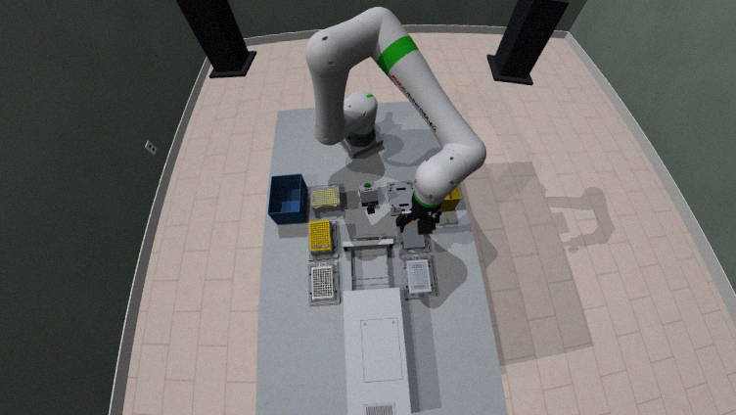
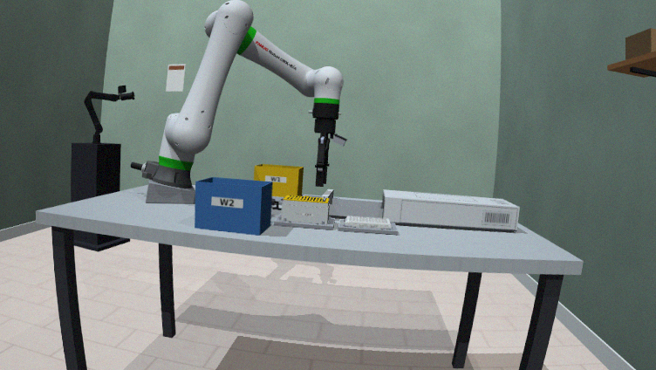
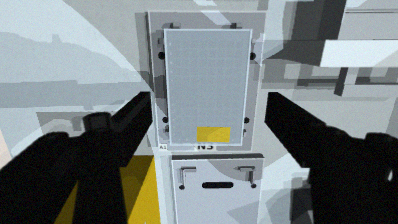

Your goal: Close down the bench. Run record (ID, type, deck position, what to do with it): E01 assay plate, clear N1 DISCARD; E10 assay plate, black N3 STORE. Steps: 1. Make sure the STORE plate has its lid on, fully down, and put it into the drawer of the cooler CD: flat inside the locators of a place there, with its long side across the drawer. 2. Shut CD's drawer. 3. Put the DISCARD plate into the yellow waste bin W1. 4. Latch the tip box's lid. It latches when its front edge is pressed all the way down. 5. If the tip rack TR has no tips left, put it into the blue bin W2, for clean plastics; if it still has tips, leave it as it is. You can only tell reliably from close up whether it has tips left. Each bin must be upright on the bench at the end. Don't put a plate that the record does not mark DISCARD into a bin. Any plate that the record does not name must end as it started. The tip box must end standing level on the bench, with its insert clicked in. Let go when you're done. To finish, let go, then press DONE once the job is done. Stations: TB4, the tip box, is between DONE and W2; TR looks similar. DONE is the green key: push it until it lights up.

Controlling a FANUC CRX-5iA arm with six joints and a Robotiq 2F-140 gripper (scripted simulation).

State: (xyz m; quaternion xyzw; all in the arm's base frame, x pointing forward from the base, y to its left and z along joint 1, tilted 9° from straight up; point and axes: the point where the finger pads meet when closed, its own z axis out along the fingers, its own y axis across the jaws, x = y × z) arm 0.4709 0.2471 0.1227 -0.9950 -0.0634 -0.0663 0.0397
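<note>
My hand is 70 mm above the clear plate lid. From my hand the other things lie so: cooler drawer (180 mm ahead, 160 mm to the right, 60 mm below); then yellow bin W1 (200 mm behind, 110 mm to the left, 60 mm below); then black assay plate (80 mm below).
</note>
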